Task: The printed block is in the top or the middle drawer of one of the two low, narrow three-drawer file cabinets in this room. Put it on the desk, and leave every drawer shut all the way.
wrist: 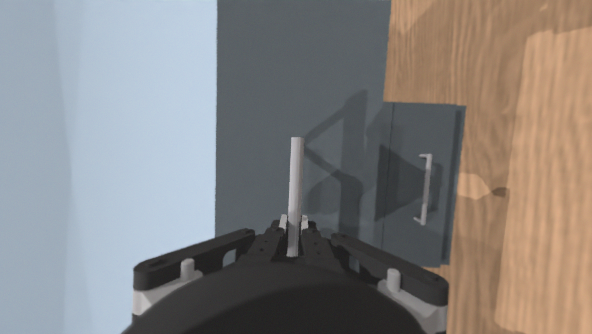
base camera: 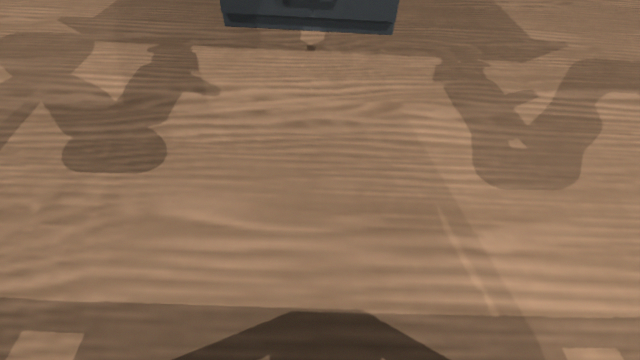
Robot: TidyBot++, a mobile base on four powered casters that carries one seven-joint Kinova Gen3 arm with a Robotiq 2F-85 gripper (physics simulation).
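My gripper (wrist: 294,225) is shut on the light grey bar handle (wrist: 296,175) of the top drawer in a dark grey file cabinet (base camera: 310,25). The top drawer's front (wrist: 280,60) stands forward of the lower fronts, so this drawer is pulled out; its inside is hidden behind the front. The bottom drawer's front (wrist: 407,125), with its own bar handle (wrist: 427,190), shows farther back at the right of the wrist view. Most of the middle drawer's front is hidden. The printed block and the desk do not show in either view.
The wooden floor (base camera: 310,200) (wrist: 550,150) lies before the cabinet, with shadows across it. The cabinet's lower edge is at the top of the base view. A pale blue surface (wrist: 145,100) fills the left of the wrist view. The second cabinet does not show.
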